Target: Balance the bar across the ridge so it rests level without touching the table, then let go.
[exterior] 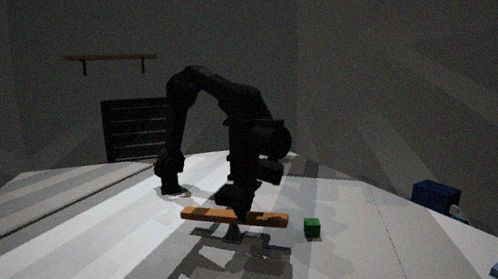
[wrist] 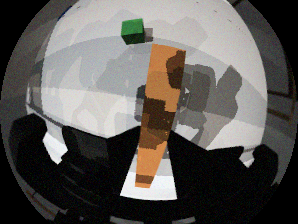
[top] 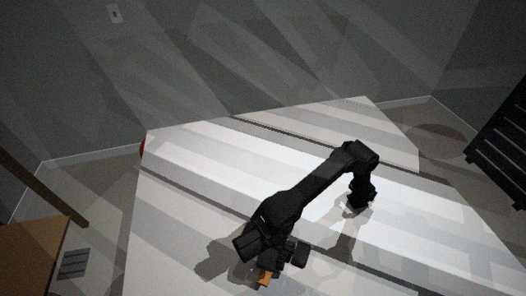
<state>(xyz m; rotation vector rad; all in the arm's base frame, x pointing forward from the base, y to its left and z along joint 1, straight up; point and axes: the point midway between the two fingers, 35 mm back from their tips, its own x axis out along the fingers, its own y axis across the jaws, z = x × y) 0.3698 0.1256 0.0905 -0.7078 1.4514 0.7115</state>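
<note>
Now: gripper tip 2 cm to the left of the orange wooden bar and 2 cm past it. From my gripper tip the other things lie so: green cube: 15 cm to the left, 5 cm ahead, 4 cm below.
</note>
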